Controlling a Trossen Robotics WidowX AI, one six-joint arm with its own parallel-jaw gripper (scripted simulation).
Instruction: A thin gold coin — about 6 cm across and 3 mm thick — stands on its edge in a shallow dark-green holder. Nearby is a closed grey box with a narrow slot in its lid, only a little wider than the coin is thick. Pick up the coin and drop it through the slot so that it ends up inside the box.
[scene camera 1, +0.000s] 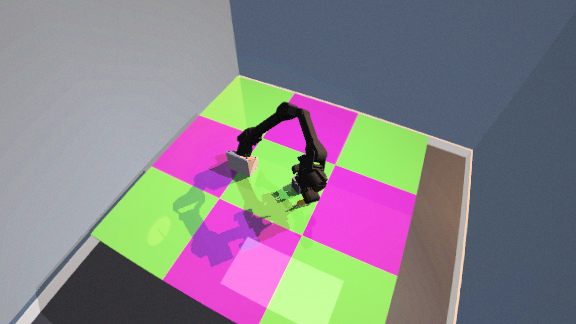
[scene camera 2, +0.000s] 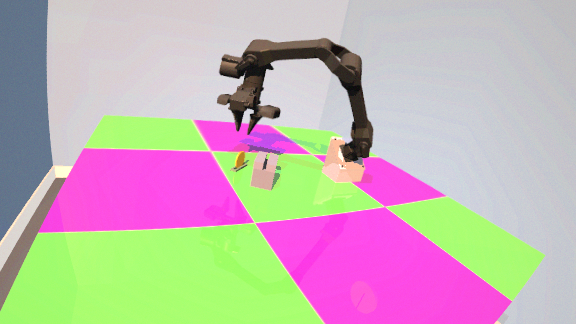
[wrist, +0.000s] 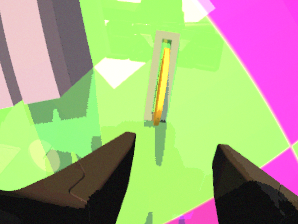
Path:
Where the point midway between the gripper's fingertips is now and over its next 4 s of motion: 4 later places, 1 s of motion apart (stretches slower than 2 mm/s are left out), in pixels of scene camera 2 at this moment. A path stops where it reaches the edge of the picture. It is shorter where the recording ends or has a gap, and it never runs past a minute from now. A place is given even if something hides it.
The gripper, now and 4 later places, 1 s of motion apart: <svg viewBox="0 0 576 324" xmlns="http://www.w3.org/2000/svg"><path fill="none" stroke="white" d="M242 133L240 153L239 164L241 148L247 137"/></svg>

